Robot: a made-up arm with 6 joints.
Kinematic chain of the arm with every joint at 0, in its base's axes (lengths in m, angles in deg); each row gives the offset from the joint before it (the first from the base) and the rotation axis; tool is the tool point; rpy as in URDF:
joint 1: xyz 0 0 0.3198 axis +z
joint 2: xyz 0 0 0 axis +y
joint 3: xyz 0.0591 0 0.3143 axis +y
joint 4: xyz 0.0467 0 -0.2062 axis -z
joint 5: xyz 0 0 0 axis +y
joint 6: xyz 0.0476 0 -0.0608 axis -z
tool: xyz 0 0 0 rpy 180 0 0
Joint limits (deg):
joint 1: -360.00..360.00
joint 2: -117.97..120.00
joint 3: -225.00..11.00
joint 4: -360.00..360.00
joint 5: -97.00..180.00
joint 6: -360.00..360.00
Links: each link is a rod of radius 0.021 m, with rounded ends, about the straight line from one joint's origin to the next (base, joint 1, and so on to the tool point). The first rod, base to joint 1, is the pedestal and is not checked.
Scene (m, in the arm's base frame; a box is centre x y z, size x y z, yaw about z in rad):
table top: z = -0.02
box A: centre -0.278 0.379 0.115 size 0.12 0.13 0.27 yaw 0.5
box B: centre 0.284 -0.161 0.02 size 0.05 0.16 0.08 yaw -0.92
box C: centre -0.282 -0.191 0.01 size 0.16 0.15 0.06 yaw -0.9
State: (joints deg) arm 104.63 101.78 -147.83 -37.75 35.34 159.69
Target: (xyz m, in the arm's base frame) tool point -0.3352 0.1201 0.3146
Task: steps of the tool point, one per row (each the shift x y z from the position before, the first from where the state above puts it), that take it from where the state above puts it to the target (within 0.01 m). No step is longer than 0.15 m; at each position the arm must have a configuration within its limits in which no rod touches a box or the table.
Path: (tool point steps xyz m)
1: 0.0188 0.0410 0.0767
2: 0.0239 0.0288 0.0809
3: 0.0273 0.0159 0.0834
4: 0.0289 0.0025 0.0843
5: 0.0287 -0.0110 0.0834
6: 0.0267 -0.0242 0.0812
7: -0.0955 0.0035 -0.0302
8: -0.0920 -0.0226 -0.0327
9: -0.0808 -0.0466 -0.0337
10: -0.0630 -0.0660 -0.0323
11: -0.0407 -0.0790 -0.0292
12: -0.0163 -0.0842 -0.0244
13: 0.0075 -0.0817 -0.0182
14: 0.0283 -0.0724 -0.0114

